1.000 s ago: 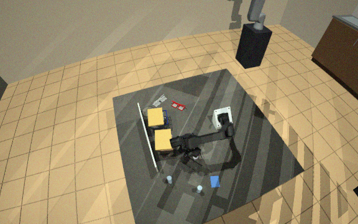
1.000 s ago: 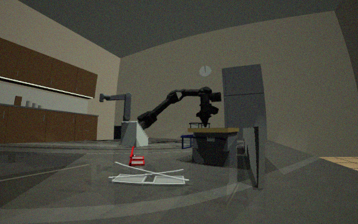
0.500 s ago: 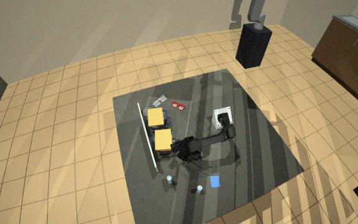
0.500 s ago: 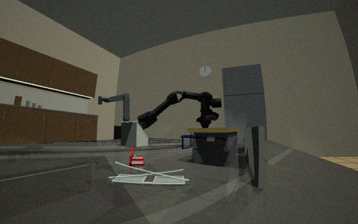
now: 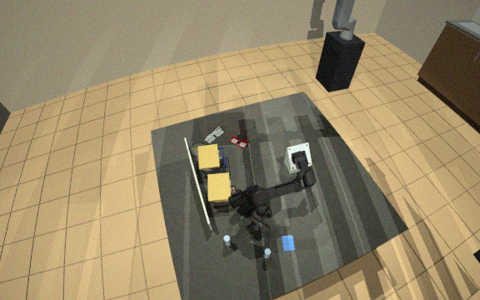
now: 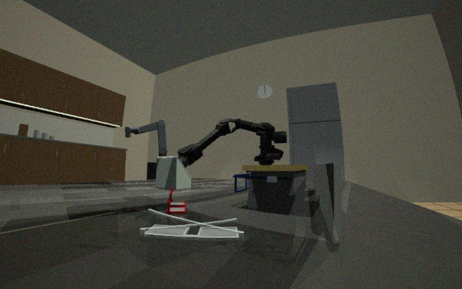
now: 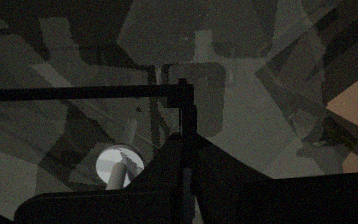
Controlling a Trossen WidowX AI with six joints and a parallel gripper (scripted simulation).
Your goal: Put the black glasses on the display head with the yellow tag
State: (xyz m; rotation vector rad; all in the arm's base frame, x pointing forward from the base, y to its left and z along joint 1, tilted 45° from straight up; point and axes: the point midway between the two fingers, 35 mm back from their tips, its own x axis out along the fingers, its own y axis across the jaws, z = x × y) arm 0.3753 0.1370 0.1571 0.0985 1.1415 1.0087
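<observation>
Now: the peg 70 mm behind my gripper tip and 40 mm below it. From my gripper tip the other things lie so: blue card: 140 mm behind, 230 mm to the left, 60 mm below; thin white panel: 230 mm ahead, 270 mm to the right, 10 mm below.
</observation>
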